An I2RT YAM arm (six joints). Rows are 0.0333 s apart.
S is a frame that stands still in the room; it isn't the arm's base.
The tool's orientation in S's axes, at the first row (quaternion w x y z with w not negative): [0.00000, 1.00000, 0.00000, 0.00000]
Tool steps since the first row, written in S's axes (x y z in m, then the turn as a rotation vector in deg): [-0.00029, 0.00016, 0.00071, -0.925, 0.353, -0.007]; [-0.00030, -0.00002, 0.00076, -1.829, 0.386, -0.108]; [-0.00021, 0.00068, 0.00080, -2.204, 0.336, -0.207]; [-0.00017, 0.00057, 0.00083, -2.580, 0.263, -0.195]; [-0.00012, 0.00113, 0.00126, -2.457, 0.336, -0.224]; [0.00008, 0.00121, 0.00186, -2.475, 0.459, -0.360]
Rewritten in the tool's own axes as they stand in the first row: [-0.00029, -0.00016, -0.00071, -0.925, -0.353, 0.007]; [-0.00030, 0.00002, -0.00076, -1.829, -0.386, 0.108]; [-0.00021, -0.00068, -0.00080, -2.204, -0.336, 0.207]; [-0.00017, -0.00057, -0.00083, -2.580, -0.263, 0.195]; [-0.00012, -0.00113, -0.00126, -2.457, -0.336, 0.224]; [0.00008, -0.00121, -0.00186, -2.475, -0.459, 0.360]
